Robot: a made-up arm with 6 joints. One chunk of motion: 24 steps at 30 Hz.
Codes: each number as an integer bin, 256 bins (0 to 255) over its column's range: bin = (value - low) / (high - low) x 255, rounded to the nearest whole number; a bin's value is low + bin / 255 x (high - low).
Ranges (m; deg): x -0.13..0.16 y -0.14..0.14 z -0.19..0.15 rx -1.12..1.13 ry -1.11..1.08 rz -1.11..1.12
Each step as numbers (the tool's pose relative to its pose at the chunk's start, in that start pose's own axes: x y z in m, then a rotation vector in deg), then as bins.
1 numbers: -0.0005 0.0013 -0.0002 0.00 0.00 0.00
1 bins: 114 129 142 127 129 127
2 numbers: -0.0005 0.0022 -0.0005 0.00 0.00 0.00
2 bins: 114 130 142 127 129 127
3 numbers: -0.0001 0.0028 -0.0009 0.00 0.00 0.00
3 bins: 114 130 142 127 129 127
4 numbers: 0.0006 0.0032 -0.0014 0.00 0.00 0.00
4 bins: 115 130 141 127 129 127
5 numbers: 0.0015 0.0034 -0.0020 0.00 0.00 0.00
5 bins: 116 131 141 127 129 127
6 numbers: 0.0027 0.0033 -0.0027 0.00 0.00 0.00
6 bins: 117 131 140 127 129 127
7 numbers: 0.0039 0.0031 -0.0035 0.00 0.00 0.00
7 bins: 118 130 140 127 129 127
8 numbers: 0.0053 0.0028 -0.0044 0.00 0.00 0.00
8 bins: 119 130 139 127 129 127
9 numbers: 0.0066 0.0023 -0.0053 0.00 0.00 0.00
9 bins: 120 130 139 127 129 127
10 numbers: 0.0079 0.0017 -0.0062 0.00 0.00 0.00
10 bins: 121 129 138 127 129 127
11 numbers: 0.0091 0.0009 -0.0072 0.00 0.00 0.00
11 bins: 122 128 137 127 129 127
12 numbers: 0.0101 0.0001 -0.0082 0.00 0.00 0.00
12 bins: 123 128 136 127 129 127
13 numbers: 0.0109 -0.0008 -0.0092 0.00 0.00 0.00
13 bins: 124 127 136 127 129 127
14 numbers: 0.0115 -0.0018 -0.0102 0.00 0.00 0.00
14 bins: 124 126 135 127 129 127
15 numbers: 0.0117 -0.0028 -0.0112 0.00 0.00 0.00
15 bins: 125 125 134 127 129 127
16 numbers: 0.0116 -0.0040 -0.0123 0.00 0.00 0.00
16 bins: 125 124 133 127 129 127
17 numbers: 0.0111 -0.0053 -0.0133 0.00 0.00 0.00
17 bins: 124 123 133 127 129 127
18 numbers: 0.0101 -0.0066 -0.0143 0.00 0.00 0.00
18 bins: 123 121 132 127 129 127
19 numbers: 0.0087 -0.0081 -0.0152 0.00 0.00 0.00
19 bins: 122 120 131 127 129 127
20 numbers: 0.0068 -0.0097 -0.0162 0.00 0.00 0.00
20 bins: 120 119 130 127 129 127
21 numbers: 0.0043 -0.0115 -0.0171 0.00 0.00 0.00
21 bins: 118 117 130 127 129 127
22 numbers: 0.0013 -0.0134 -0.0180 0.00 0.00 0.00
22 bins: 115 115 129 127 129 127
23 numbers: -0.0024 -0.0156 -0.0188 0.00 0.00 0.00
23 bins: 112 113 128 127 129 127
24 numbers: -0.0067 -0.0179 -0.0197 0.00 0.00 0.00
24 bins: 108 111 128 127 129 127
